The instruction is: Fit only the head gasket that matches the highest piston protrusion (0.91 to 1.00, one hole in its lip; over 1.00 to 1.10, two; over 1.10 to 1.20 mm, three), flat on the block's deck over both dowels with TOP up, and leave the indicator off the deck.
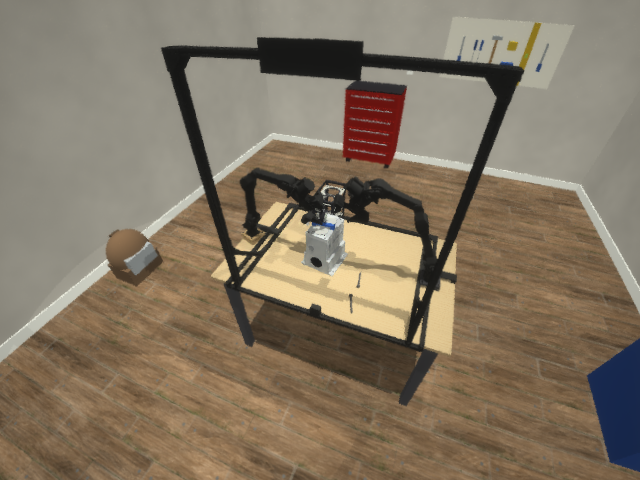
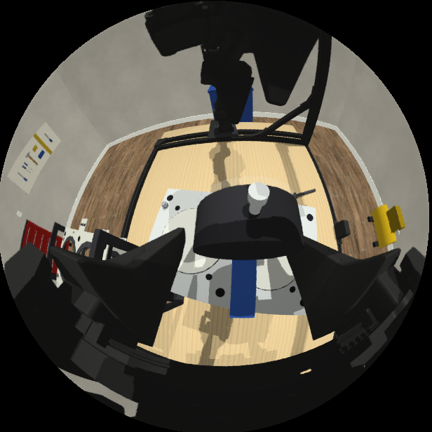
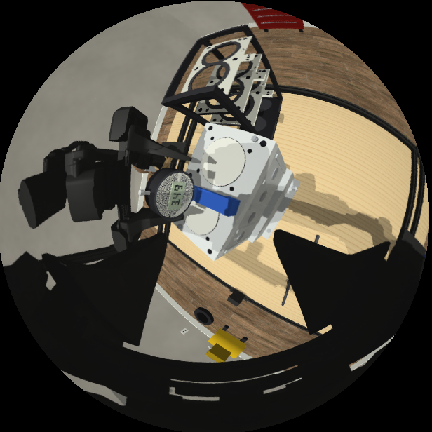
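Pixels of known places: left gripper, fingertip midpoint: (image 1: 324, 219); right gripper, fingertip midpoint: (image 1: 340, 217); left arm's base at its link origin: (image 1: 252, 232).
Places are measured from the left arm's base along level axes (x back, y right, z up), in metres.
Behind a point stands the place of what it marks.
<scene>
The white engine block (image 1: 321, 253) @(x -0.493, y -0.071, z 0.100 m) (image 3: 260, 190) stands upright on the table. A dowel (image 2: 165, 205) (image 3: 255, 139) shows on its deck, beside two pale pistons. The black round indicator (image 2: 247, 227) (image 3: 172, 197) stands on the deck on its blue bridge (image 1: 323, 225) @(x -0.449, y -0.133, z 0.219 m) (image 2: 243, 292) (image 3: 216, 201). Its display is turned, and I cannot read it surely. My left gripper (image 2: 235, 235) (image 3: 186, 189) is open, its fingers on either side of the indicator with nothing gripped. My right gripper (image 3: 221, 237) is open and empty, off to one side above the block. Several gaskets (image 3: 241, 51) stand in the rack; their lip holes are unclear.
The black rack (image 3: 190, 95) stands close to the block, past its deck end. Two thin dark tools (image 1: 358, 280) @(x -0.679, y -0.149, z -0.029 m) (image 1: 351, 303) @(x -0.741, y -0.011, z -0.028 m) lie on the table (image 1: 385, 253) @(x -0.669, y -0.422, z -0.039 m). Both arms reach in over the block, close to each other. A black overhead frame (image 1: 196, 129) @(x -0.250, y 0.277, z 0.763 m) surrounds the table.
</scene>
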